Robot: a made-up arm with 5 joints.
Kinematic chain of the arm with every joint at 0, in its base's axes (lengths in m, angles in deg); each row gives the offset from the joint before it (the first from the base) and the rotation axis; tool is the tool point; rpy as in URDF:
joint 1: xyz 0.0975 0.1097 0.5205 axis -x
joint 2: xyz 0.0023 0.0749 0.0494 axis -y
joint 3: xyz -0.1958 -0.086 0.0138 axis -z
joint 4: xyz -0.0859 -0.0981 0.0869 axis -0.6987 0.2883 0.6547
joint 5: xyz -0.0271 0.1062 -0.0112 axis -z
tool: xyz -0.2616 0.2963 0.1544 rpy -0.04 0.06 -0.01
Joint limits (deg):
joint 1: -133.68..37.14
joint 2: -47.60..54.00
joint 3: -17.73..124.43
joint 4: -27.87..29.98
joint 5: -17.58..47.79
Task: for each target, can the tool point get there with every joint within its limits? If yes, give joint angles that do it. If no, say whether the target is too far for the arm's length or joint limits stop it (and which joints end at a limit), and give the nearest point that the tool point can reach.
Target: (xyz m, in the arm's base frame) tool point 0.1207 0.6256 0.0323
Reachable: no: joint limits stop it (at a limit: joint 1, joint 2, joint 4) | nearest point -0.0531 0.5024 0.2340 | short by 0.293 m
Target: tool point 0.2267 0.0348 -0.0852
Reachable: no: joint limits stop it (at a limit: joint 1, joint 3, joint 4, joint 5) | nearest point 0.2177 -0.0611 0.0585 | short by 0.173 m
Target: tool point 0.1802 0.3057 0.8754
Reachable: yes | joints 7.29 15.77 77.93 -8.30 40.27
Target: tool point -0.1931 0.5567 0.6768
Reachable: yes | joints 7.36 3.78 10.42 10.47 42.15
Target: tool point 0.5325 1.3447 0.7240
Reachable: no: too far | nearest point 0.1837 0.7149 0.6681 | short by 0.722 m
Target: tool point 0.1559 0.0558 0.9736
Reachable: yes | joints -28.77 17.31 91.71 -19.64 16.82
